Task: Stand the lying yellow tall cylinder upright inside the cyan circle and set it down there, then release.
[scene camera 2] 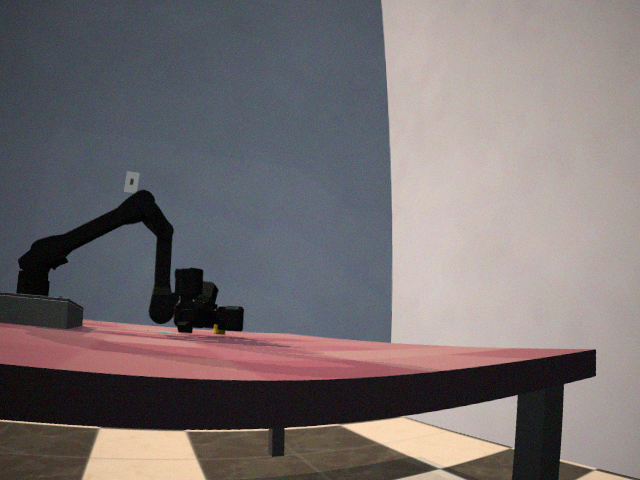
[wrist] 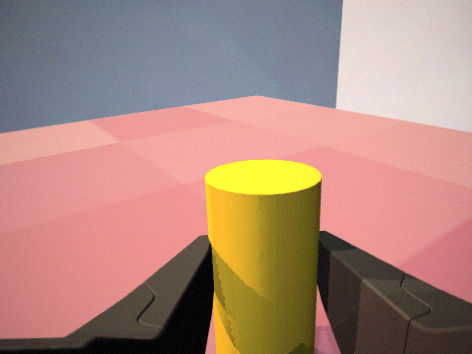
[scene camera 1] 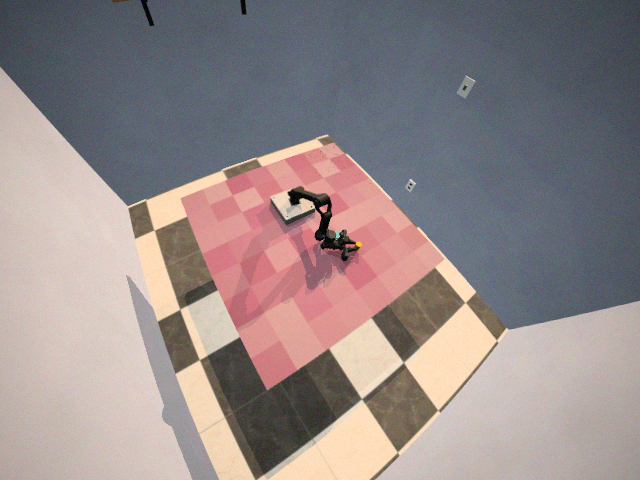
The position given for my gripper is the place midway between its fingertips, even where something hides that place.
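A yellow tall cylinder (wrist: 263, 216) touches nothing else while my gripper (scene camera 2: 220, 319) carries it. The wrist view shows my gripper as well (wrist: 262, 246).
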